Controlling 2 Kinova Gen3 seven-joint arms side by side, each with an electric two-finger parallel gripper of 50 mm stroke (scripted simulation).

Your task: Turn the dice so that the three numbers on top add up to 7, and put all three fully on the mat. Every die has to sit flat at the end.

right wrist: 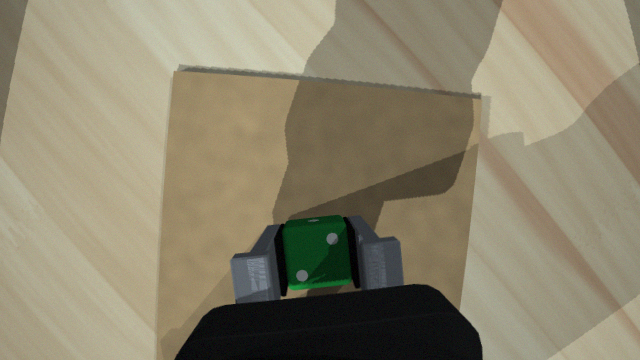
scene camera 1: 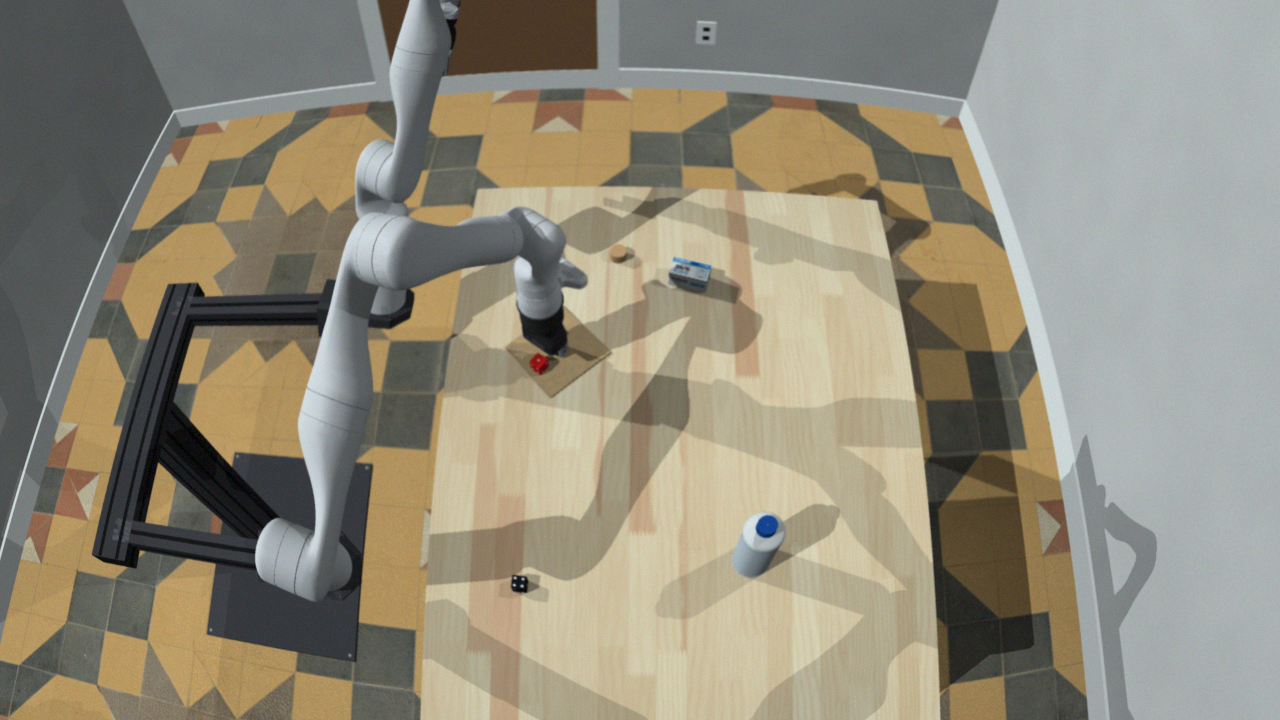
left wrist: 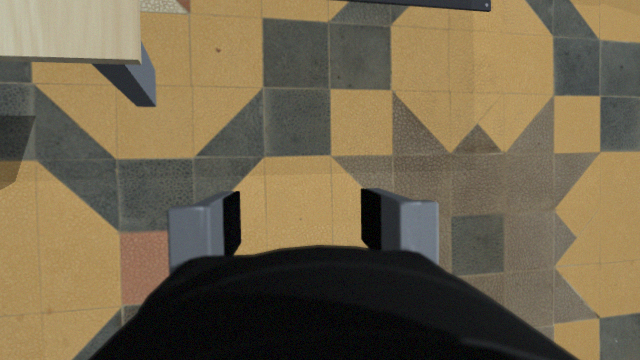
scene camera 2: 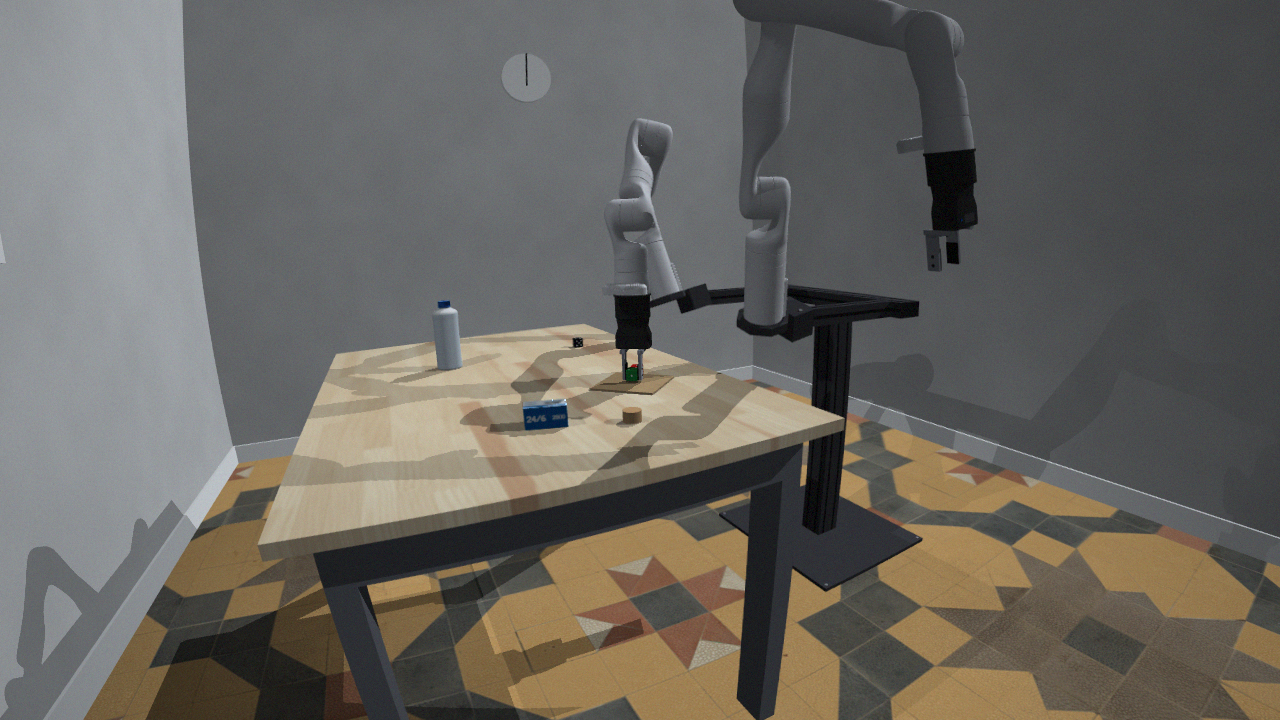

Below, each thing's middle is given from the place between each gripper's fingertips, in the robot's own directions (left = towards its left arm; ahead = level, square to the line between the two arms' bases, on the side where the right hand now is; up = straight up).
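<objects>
The green die [right wrist: 316, 250] sits 10 mm below my right hand [scene camera 2: 632, 379], and the brown square mat [scene camera 2: 650, 384] is 30 mm below that same hand. Measured from my right hand, the white bottle [scene camera 1: 759, 542] stands 370 mm ahead, 380 mm to the right and 60 mm above, while the staples box [scene camera 2: 546, 414] is 180 mm to the left, 240 mm ahead and 10 mm below.
My left hand [scene camera 2: 944, 266] is 260 mm above the green die, 520 mm to the left of it and 330 mm short of it. From my left hand I find the white bottle 690 mm ahead, 900 mm to the right and 200 mm below. The brown square mat is 280 mm below my left hand, 330 mm ahead of it and 520 mm to the right of it, and the staples box is 340 mm to the right of that hand, 560 mm ahead of it and 260 mm below it.
</objects>
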